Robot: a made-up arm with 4 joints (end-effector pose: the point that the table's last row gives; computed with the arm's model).
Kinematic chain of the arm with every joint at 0, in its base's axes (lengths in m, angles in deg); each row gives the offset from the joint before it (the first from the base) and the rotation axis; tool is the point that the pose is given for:
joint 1: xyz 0 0 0.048 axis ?
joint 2: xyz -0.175 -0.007 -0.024 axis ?
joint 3: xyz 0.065 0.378 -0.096 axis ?
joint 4: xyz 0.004 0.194 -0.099 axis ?
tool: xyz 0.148 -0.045 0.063
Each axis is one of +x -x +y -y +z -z.
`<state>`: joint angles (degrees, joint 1 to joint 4).
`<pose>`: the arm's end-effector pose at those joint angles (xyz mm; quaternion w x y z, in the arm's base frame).
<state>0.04 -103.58 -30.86 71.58</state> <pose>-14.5 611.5 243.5 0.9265 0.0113 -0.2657 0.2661</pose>
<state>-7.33 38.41 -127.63 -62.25</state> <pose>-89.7 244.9 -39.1 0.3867 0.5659 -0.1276 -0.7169</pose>
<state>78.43 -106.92 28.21 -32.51</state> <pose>-525.9 15.1 216.8 0.3537 0.4248 -0.8275 0.0984</pose>
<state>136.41 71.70 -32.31 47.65</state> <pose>-218.3 -600.7 -229.5 0.2339 -0.6688 0.5605 0.4288</pose>
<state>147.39 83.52 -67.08 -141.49</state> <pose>-119.7 -494.1 111.7 0.6946 0.3283 -0.3164 0.5565</pose>
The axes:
joint 1: +z
joint 2: +y
joint 3: -x
joint 4: +y

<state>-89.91 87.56 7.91 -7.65</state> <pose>515.8 300.1 -188.8 0.5772 0.4197 0.4862 -0.5043</pose>
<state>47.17 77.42 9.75 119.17</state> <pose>-708.7 -67.3 -108.6 0.1196 0.4673 -0.8718 0.0853</pose>
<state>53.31 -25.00 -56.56 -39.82</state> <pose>-374.6 194.0 131.9 0.6919 0.6316 -0.2111 0.2789</pose>
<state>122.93 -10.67 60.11 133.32</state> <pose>-139.0 -205.8 -317.2 0.6168 -0.7411 0.2268 0.1373</pose>
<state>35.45 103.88 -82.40 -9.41</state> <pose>-376.9 226.7 -186.7 0.6541 0.1768 0.6364 -0.3685</pose>
